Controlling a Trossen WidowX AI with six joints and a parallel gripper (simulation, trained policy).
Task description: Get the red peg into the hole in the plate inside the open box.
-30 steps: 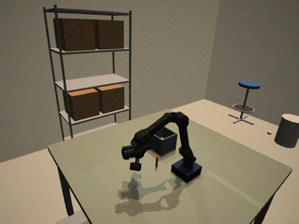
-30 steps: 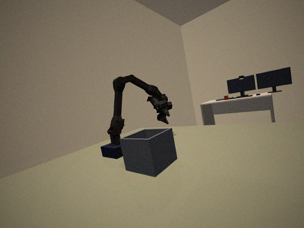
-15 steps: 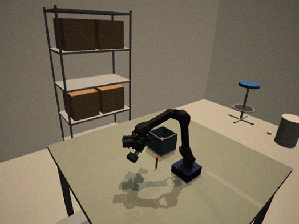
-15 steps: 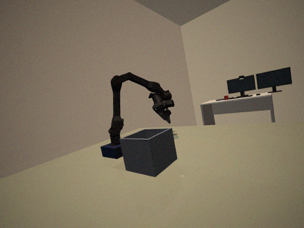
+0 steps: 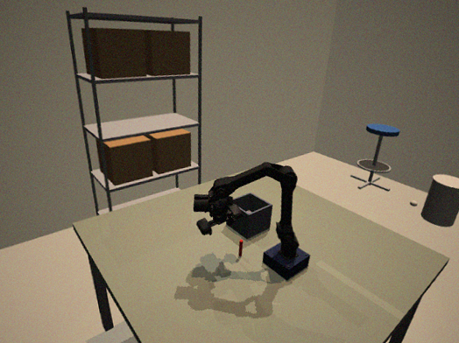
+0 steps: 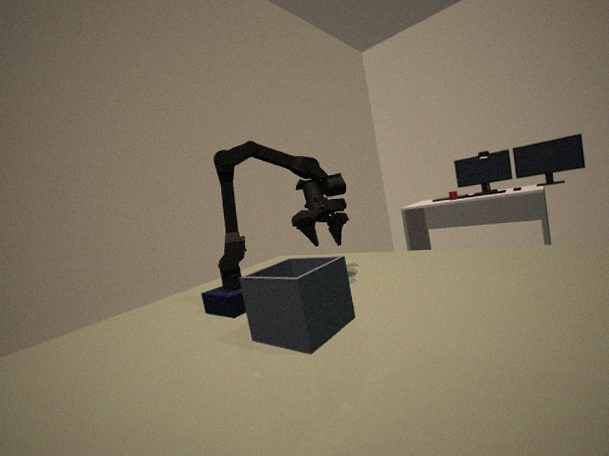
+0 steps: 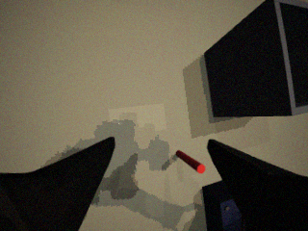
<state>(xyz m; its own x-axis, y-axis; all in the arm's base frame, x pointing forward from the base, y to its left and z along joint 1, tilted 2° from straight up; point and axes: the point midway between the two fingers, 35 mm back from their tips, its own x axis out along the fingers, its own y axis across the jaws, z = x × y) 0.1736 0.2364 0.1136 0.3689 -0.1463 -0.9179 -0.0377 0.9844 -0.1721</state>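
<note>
Right now my gripper tip is 50 mm past the red peg, 80 mm to the left of it and 90 mm above it.
</note>
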